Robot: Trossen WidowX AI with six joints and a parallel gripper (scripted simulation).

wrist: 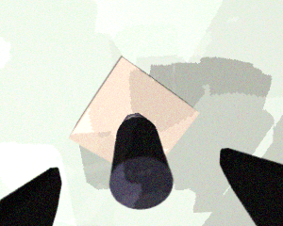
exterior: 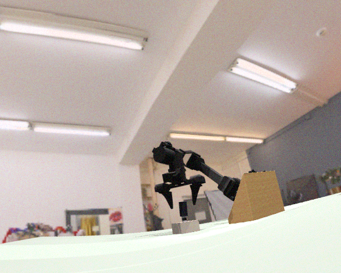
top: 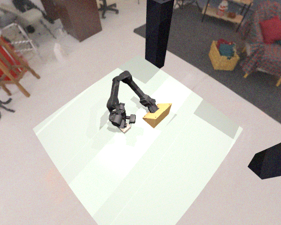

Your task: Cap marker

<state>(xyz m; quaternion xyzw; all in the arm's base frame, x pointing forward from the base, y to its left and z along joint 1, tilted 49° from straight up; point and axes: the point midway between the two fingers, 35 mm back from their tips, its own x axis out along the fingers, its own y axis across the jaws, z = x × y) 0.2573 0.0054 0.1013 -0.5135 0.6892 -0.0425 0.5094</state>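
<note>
Right now my gripper tip is 1 cm above the cap. From my gripper tip the other things lie so: holder block 7 cm below.
</note>
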